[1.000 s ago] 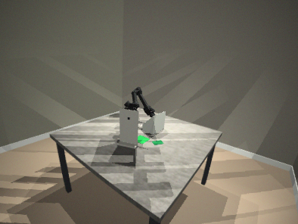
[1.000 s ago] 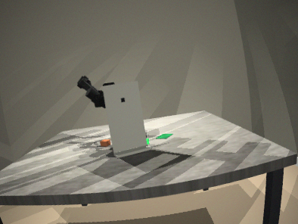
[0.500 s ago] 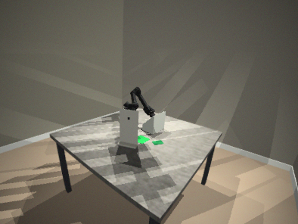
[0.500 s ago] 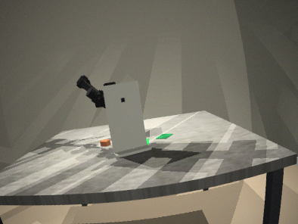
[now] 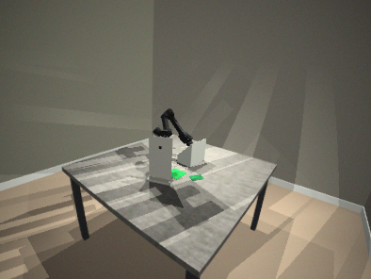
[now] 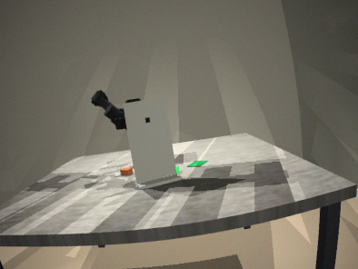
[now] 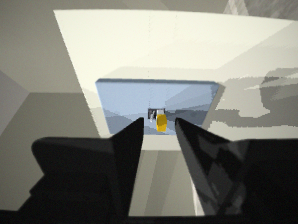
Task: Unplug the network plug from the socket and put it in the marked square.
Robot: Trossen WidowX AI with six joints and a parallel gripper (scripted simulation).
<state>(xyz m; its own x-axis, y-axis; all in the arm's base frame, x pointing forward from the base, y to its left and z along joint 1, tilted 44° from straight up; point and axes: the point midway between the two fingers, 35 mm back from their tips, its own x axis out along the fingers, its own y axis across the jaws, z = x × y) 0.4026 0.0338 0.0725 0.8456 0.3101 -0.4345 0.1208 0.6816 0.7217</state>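
My gripper tip is now 10 mm short of the yellow network plug. From my gripper tip the other things lie so: green marked square: 120 mm behind, 50 mm to the left, 240 mm below; then upright white panel: 30 mm ahead, 10 mm to the left, 90 mm below.
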